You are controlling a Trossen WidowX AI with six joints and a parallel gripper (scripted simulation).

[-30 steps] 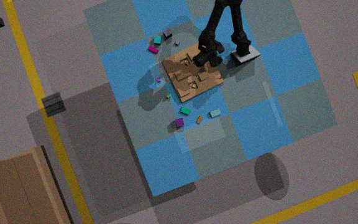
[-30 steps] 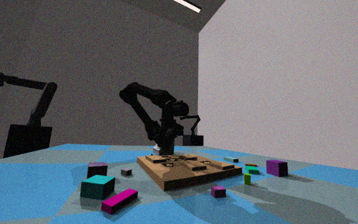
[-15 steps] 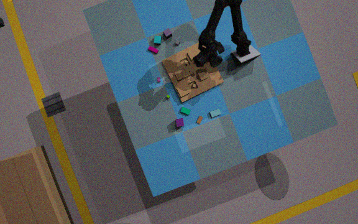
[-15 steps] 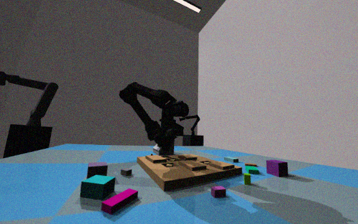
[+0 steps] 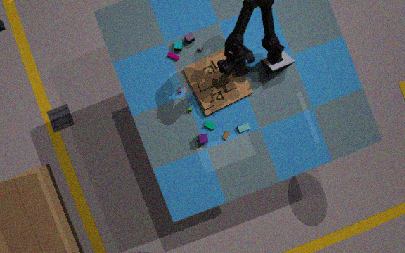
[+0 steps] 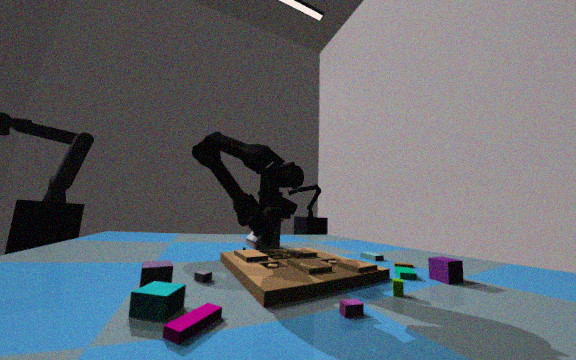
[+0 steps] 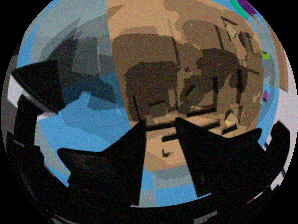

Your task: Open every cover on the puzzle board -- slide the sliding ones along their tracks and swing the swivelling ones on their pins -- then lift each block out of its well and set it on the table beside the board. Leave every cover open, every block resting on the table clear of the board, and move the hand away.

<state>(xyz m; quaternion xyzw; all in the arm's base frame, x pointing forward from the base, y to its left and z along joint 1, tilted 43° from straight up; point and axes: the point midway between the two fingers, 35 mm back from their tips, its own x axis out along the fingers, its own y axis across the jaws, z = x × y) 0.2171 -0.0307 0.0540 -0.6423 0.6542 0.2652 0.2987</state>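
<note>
The pale teal block is 34 cm to the left of my gripper tip, 8 cm ahead of it and 4 cm below it. The rest, counted from my gripper tip: magenta block (33 cm ahead, 4 cm below); then teal cube (24 cm ahead, 23 cm to the right, 3 cm below); then grey block (17 cm to the right, 12 cm ahead, 4 cm below).
</note>
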